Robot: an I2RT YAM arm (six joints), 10 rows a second.
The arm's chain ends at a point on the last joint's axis. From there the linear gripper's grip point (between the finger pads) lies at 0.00 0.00 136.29 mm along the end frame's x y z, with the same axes.
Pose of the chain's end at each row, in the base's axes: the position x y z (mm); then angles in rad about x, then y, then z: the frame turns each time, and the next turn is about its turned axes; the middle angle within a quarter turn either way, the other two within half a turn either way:
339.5 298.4 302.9 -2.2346 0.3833 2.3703
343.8 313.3 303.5 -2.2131 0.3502 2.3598
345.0 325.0 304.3 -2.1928 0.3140 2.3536
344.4 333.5 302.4 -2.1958 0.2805 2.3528
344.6 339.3 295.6 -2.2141 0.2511 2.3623
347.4 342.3 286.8 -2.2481 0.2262 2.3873
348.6 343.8 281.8 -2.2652 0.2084 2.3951
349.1 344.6 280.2 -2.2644 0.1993 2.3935
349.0 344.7 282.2 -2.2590 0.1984 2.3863
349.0 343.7 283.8 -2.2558 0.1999 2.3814
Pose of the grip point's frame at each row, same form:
390.5 398.0 225.0 -2.2346 0.3833 2.3703
390.6 415.8 226.8 -2.2131 0.3502 2.3598
387.1 430.3 228.8 -2.1928 0.3140 2.3536
382.1 439.7 225.8 -2.1958 0.2805 2.3528
378.5 444.9 216.4 -2.2141 0.2511 2.3623
378.0 445.8 203.6 -2.2481 0.2262 2.3873
376.8 446.3 196.5 -2.2652 0.2084 2.3951
376.1 447.3 194.8 -2.2644 0.1993 2.3935
375.9 447.9 197.3 -2.2590 0.1984 2.3863
376.1 447.1 199.3 -2.2558 0.1999 2.3814

